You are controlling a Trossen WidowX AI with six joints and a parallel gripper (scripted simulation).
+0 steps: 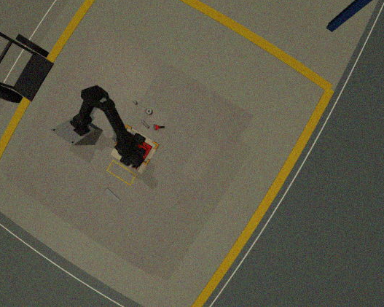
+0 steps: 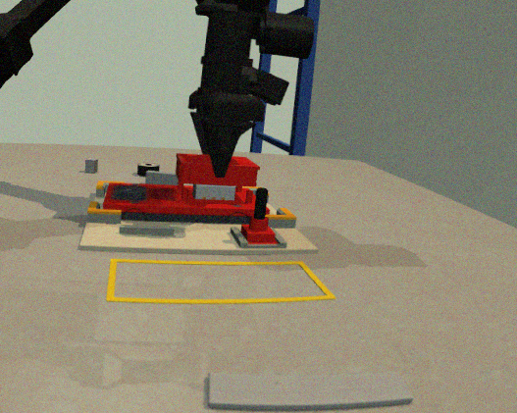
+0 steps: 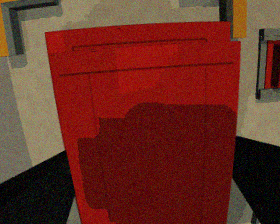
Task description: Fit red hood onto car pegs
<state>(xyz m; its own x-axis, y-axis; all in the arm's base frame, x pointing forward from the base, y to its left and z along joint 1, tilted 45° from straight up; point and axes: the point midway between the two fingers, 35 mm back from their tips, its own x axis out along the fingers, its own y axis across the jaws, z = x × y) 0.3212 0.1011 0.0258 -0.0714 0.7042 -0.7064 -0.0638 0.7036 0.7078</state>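
Now: gripper tip 1 cm below the hood. Round my gripper tip: grey engine block (3 cm below).
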